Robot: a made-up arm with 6 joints. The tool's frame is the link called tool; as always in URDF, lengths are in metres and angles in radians.
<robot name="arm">
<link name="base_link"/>
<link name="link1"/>
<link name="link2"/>
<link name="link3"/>
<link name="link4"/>
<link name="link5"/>
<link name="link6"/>
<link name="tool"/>
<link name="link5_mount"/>
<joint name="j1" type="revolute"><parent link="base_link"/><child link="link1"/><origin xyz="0.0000 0.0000 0.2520" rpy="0.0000 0.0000 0.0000"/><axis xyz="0 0 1"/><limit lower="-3.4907" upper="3.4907"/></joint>
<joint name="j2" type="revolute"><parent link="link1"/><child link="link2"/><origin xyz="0.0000 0.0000 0.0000" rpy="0.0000 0.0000 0.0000"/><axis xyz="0 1 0"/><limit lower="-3.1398" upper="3.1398"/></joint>
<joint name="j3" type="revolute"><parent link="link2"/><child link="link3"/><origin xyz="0.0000 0.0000 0.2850" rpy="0.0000 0.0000 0.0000"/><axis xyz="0 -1 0"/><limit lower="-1.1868" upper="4.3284"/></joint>
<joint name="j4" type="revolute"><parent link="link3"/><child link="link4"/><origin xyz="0.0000 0.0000 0.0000" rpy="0.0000 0.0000 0.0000"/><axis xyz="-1 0 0"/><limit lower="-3.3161" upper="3.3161"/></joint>
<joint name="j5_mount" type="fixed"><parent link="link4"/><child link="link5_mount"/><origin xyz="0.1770 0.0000 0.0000" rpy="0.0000 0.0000 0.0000"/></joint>
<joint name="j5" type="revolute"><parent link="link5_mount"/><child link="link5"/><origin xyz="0.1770 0.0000 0.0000" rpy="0.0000 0.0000 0.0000"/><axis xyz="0 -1 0"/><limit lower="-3.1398" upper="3.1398"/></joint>
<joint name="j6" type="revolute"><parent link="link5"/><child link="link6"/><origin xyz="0.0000 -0.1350 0.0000" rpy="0.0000 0.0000 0.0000"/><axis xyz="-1 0 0"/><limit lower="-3.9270" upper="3.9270"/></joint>
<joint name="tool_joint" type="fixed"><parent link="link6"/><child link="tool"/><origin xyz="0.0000 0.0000 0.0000" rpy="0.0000 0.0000 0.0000"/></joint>
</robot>
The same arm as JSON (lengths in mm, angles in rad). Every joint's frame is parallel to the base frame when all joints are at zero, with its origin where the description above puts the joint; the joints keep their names.
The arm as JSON. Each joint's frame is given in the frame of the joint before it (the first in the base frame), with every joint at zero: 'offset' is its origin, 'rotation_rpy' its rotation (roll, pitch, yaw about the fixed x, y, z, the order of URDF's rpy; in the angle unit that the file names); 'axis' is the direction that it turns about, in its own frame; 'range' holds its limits. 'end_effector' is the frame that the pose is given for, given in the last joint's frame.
{"length_unit": "mm", "angle_unit": "rad", "chain": [{"id": "j1", "offset": [0.0, 0.0, 252.0], "rotation_rpy": [0.0, 0.0, 0.0], "axis": "+z", "range": [-3.4907, 3.4907]}, {"id": "j2", "offset": [0.0, 0.0, 0.0], "rotation_rpy": [0.0, 0.0, 0.0], "axis": "+y", "range": [-3.1398, 3.1398]}, {"id": "j3", "offset": [0.0, 0.0, 285.0], "rotation_rpy": [0.0, 0.0, 0.0], "axis": "-y", "range": [-1.1868, 4.3284]}, {"id": "j4", "offset": [0.0, 0.0, 0.0], "rotation_rpy": [0.0, 0.0, 0.0], "axis": "-x", "range": [-3.3161, 3.3161]}, {"id": "j5", "offset": [354.0, 0.0, 0.0], "rotation_rpy": [0.0, 0.0, 0.0], "axis": "-y", "range": [-3.1398, 3.1398]}, {"id": "j6", "offset": [0.0, -135.0, 0.0], "rotation_rpy": [0.0, 0.0, 0.0], "axis": "-x", "range": [-3.927, 3.927]}], "end_effector": {"offset": [0.0, 0.0, 0.0], "rotation_rpy": [0.0, 0.0, 0.0]}}
